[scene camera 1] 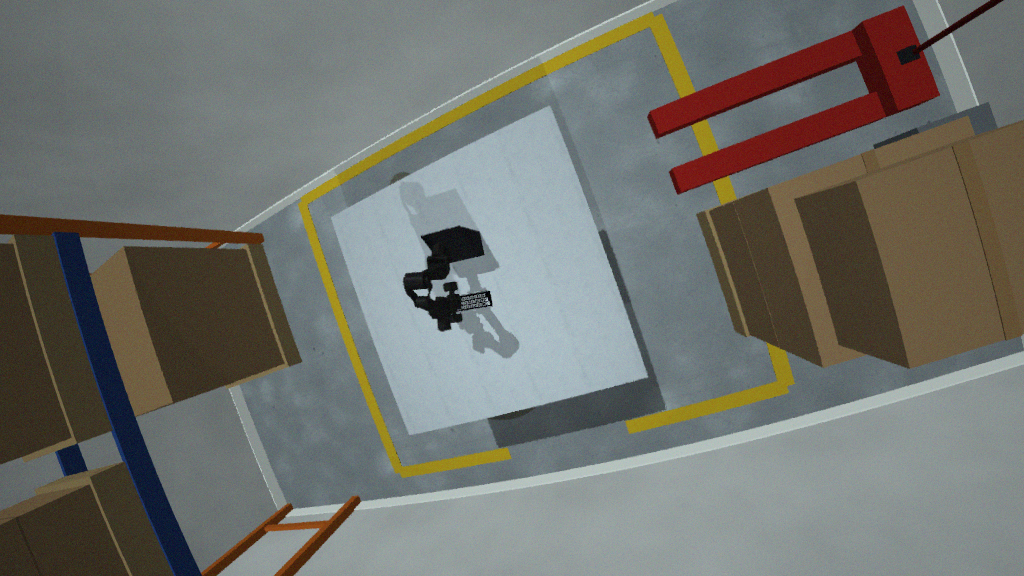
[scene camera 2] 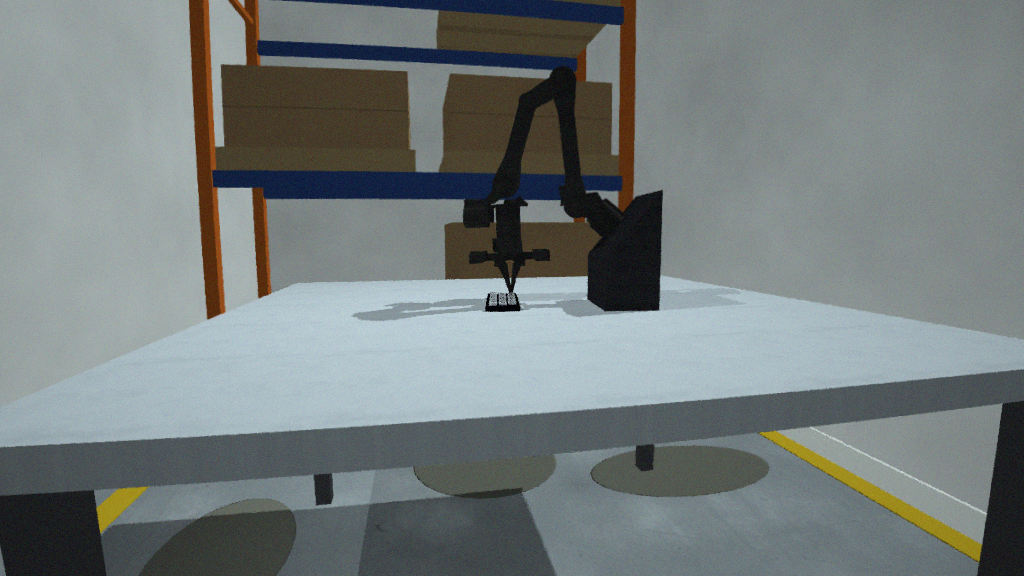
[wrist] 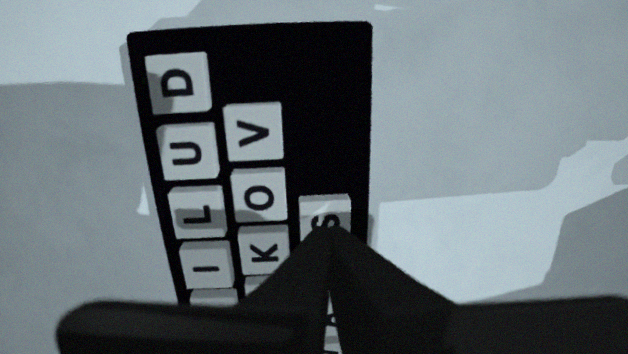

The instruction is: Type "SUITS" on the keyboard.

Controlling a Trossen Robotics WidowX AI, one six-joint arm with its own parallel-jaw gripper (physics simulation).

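Frame: origin at the arm's base, x ahead, y left, z up, level; metres.
Seen in the pictures: gripper, fingertip midpoint: [scene camera 1: 460, 299] [scene camera 2: 511, 292] [wrist: 327, 239]; arm's base at its link origin: [scene camera 1: 440, 248] [scene camera 2: 615, 226].
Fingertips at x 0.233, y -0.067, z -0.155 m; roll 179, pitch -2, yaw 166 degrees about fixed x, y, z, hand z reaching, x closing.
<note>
Pixels of each thing's top centre, then the offset from my fingertips to it. Level surfaces: height alone.
- black keyboard at its top centre: [wrist: 272, 333] [scene camera 2: 502, 297] [scene camera 1: 469, 302] dz -0.004, dx +0.028, dy +0.038 m
- S key at its top centre: [wrist: 325, 224] dz -0.004, dx +0.000, dy -0.003 m
- U key at its top centre: [wrist: 186, 154] dz -0.004, dx +0.035, dy -0.036 m
- I key at its top centre: [wrist: 206, 269] dz -0.004, dx +0.043, dy +0.004 m
- white table at its surface level: dz -0.020 m
The black keyboard [scene camera 1: 475, 300] [scene camera 2: 502, 308] [wrist: 330, 75] with pale letter keys lies on the table. My gripper [scene camera 2: 511, 290] [wrist: 327, 239] is shut and empty, pointing down at the keyboard. In the wrist view its fingertips overlap the lower part of the S key [wrist: 325, 204]; whether they touch it I cannot tell. The U key [wrist: 188, 151] is in the left column below D, and the I key [wrist: 206, 265] is lower in that column, below L. The V, O and K keys form the middle column. The fingers hide other keys; the T key does not show in the wrist view.
The white table [scene camera 1: 565, 286] [scene camera 2: 501, 372] bears the arm's black base [scene camera 1: 461, 243] [scene camera 2: 626, 265]. A rack [scene camera 2: 207, 214] with cardboard boxes stands behind the table. A red pallet jack [scene camera 1: 895, 64] and stacked boxes [scene camera 1: 909, 236] stand on the floor.
</note>
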